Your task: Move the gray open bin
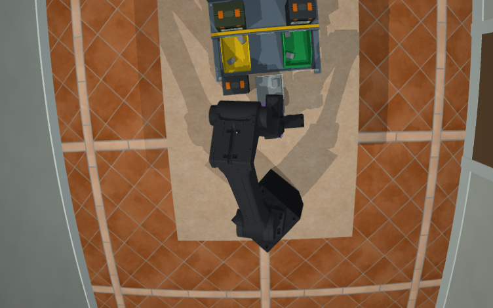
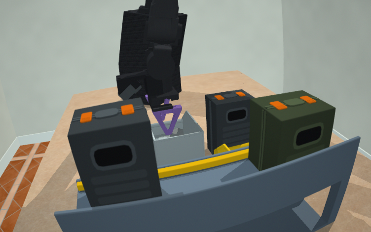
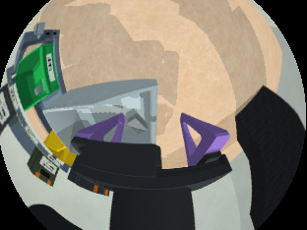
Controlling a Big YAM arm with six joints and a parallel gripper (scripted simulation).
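Right now the gray open bin is 80 mm ahead of my hand, 10 mm to the left of it and 10 mm above it. Also, from my hand: green bin: 290 mm ahead, 60 mm to the right, 10 mm above; then yellow bin: 250 mm ahead, 160 mm to the left, 10 mm above; then yellow rail: 320 mm ahead, 80 mm above, 60 mm to the left.
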